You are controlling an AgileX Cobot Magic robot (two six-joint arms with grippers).
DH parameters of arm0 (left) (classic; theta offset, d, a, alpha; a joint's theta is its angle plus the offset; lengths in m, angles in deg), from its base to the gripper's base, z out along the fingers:
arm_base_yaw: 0 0.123 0 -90
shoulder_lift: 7.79 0 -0.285 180
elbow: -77.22 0 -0.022 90
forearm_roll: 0 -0.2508 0 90
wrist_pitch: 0 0 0.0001 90
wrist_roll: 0 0.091 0 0
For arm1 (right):
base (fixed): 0 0 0 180
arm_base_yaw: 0 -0.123 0 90
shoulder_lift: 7.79 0 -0.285 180
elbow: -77.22 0 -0.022 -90
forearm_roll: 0 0.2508 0 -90
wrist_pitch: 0 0 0.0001 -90
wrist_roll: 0 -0.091 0 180
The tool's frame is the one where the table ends.
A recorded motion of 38 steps. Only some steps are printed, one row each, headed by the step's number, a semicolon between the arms.
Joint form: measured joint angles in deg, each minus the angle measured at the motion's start. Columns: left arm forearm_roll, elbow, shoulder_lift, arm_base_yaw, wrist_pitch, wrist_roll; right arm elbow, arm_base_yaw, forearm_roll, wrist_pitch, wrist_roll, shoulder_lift.
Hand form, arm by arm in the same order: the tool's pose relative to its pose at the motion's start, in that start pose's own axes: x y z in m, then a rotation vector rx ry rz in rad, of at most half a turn. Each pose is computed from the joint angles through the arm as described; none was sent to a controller.
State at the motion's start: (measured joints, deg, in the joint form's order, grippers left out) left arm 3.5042 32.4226 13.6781 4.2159 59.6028 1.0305; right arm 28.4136 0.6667 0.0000 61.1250 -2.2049 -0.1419
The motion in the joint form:
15: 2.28 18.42 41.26 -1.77 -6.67 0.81; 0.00 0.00 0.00 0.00 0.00 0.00
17: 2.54 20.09 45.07 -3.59 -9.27 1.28; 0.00 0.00 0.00 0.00 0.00 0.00
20: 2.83 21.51 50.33 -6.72 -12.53 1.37; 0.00 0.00 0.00 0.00 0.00 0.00
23: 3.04 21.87 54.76 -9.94 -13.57 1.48; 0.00 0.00 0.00 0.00 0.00 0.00
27: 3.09 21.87 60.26 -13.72 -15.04 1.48; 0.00 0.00 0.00 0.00 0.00 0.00
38: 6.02 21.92 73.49 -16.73 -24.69 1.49; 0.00 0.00 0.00 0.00 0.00 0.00
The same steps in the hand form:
15: -0.1145 -0.0043 0.0980 0.0440 0.2824 -0.0130; 0.0000 0.0000 0.0000 0.0000 0.0000 0.0000
17: -0.1243 -0.0104 0.1134 0.0682 0.2759 0.0110; 0.0000 0.0000 0.0000 0.0000 0.0000 0.0000
20: -0.1309 -0.0226 0.1373 0.1060 0.2892 0.0422; 0.0000 0.0000 0.0000 0.0000 0.0000 0.0000
23: -0.1272 -0.0365 0.1581 0.1430 0.3451 0.0790; 0.0000 0.0000 0.0000 0.0000 0.0000 0.0000
27: -0.1174 -0.0544 0.1838 0.1798 0.4188 0.1254; 0.0000 0.0000 0.0000 0.0000 0.0000 0.0000
38: -0.0942 -0.0776 0.2493 0.2084 0.4869 0.1104; 0.0000 0.0000 0.0000 0.0000 0.0000 0.0000

